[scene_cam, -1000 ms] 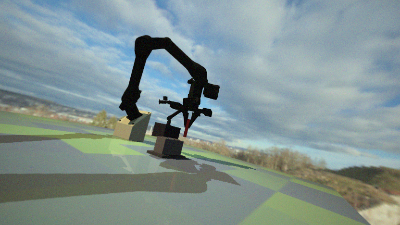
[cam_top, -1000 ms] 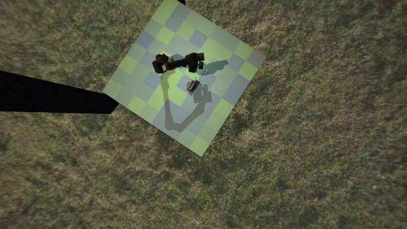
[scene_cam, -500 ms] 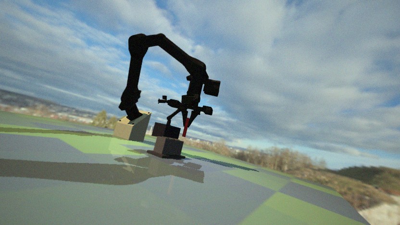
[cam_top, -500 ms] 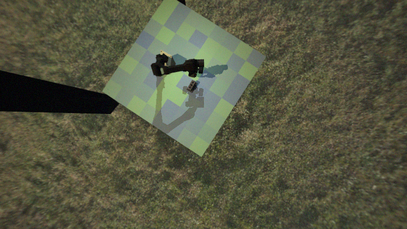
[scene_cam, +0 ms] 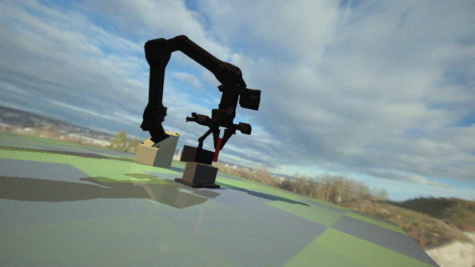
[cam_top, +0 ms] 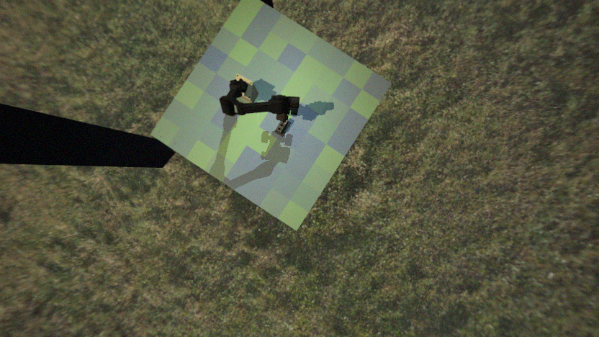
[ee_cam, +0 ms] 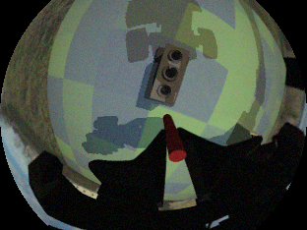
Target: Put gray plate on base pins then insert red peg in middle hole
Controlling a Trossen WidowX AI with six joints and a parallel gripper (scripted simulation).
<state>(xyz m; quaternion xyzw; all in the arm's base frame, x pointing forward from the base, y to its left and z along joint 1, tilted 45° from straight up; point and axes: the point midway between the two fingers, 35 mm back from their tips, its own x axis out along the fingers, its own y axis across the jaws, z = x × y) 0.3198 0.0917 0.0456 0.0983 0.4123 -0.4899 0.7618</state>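
Now: the gray plate 7 cm below my gripper tip, 6 cm to the right of it and 3 cm ahead of it. The rest, counted from my gripper tip: dark base 11 cm below, 6 cm to the right, 2 cm ahead; red peg right at my gripper tip.
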